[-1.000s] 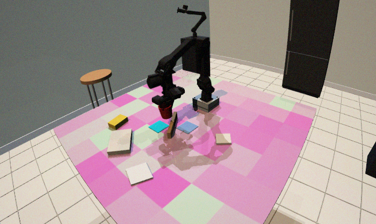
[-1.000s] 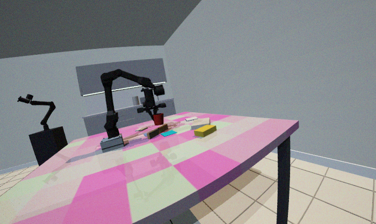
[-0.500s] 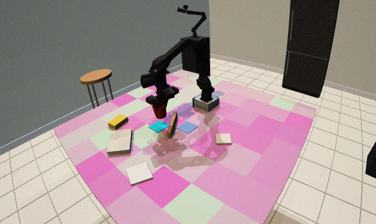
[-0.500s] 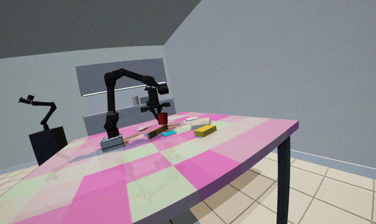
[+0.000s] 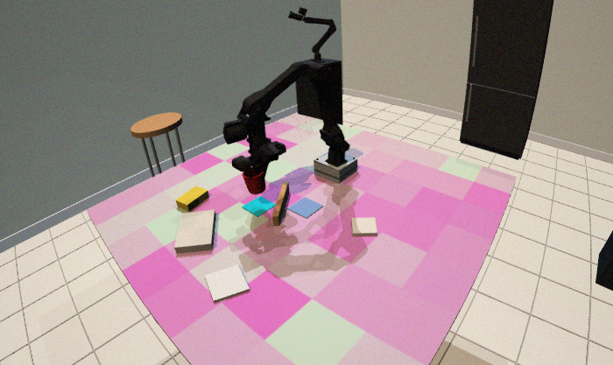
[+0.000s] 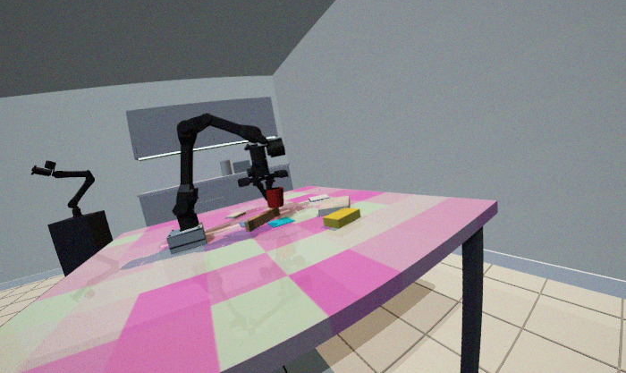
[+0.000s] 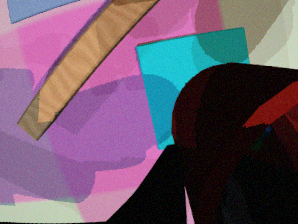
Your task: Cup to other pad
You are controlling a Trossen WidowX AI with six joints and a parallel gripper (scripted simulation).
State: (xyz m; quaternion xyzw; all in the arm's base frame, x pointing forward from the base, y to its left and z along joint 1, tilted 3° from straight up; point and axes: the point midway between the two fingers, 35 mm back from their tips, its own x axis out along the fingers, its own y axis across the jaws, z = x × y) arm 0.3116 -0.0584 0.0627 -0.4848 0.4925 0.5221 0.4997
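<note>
My gripper tip is 3 cm short of the teal pad and 11 cm above it. Round my gripper tip: red cup (3 cm ahead); blue pad (7 cm behind, 13 cm to the left, 11 cm below); wooden block (2 cm behind, 6 cm to the left, 9 cm below).
</note>
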